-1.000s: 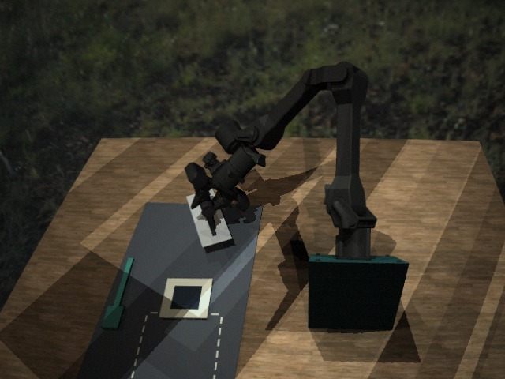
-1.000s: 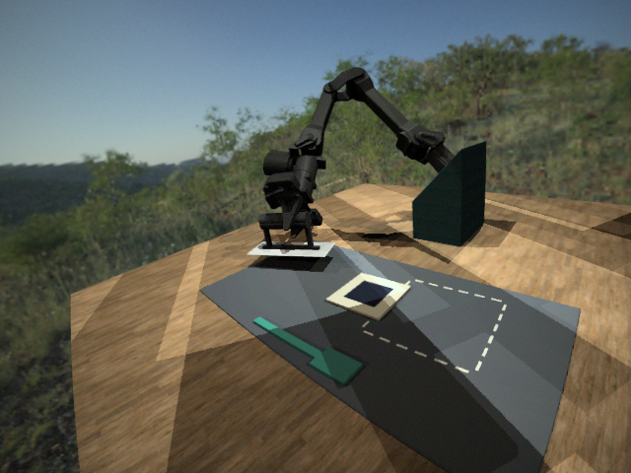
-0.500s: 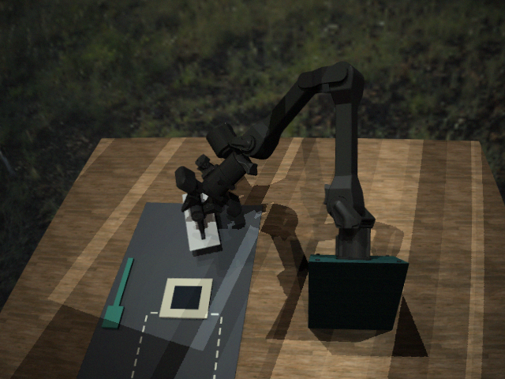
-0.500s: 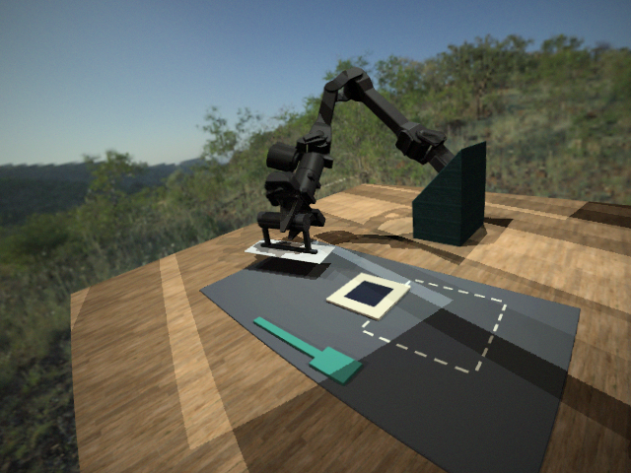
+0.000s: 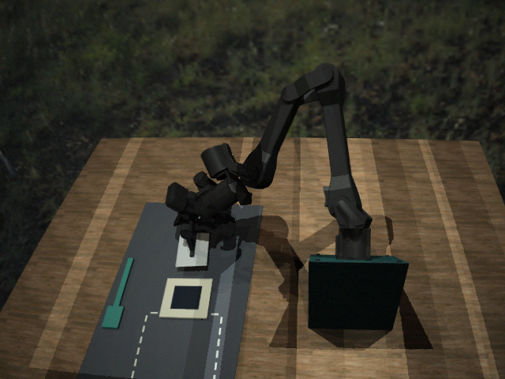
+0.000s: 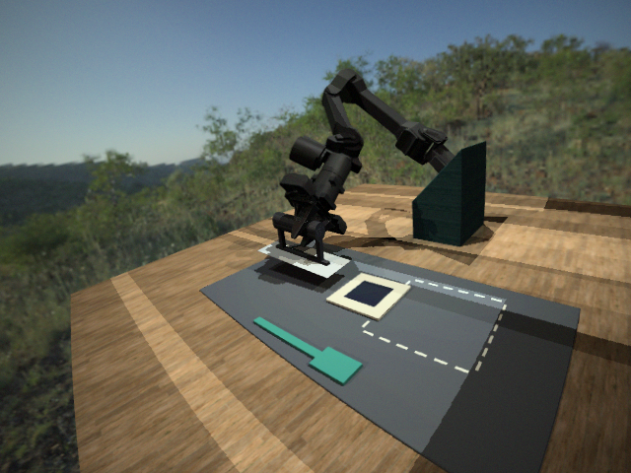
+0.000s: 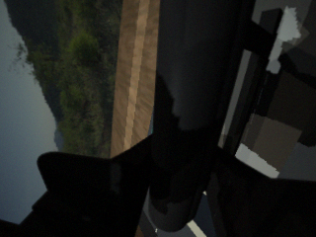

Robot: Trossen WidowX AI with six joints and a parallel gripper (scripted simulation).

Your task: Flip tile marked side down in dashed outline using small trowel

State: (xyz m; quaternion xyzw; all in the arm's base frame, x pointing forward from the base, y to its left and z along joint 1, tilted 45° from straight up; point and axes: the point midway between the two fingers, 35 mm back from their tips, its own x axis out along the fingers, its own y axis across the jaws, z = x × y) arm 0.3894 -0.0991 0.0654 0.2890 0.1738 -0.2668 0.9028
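Right now the tile is 140 mm to the left of my gripper tip, 90 mm below it and 40 mm behind it. Round my gripper tip: green trowel (170 mm to the left, 120 mm ahead, 90 mm below); dark mat (140 mm to the left, 110 mm below, 10 mm behind); pale grey flat trowel (30 mm behind, 10 mm below).
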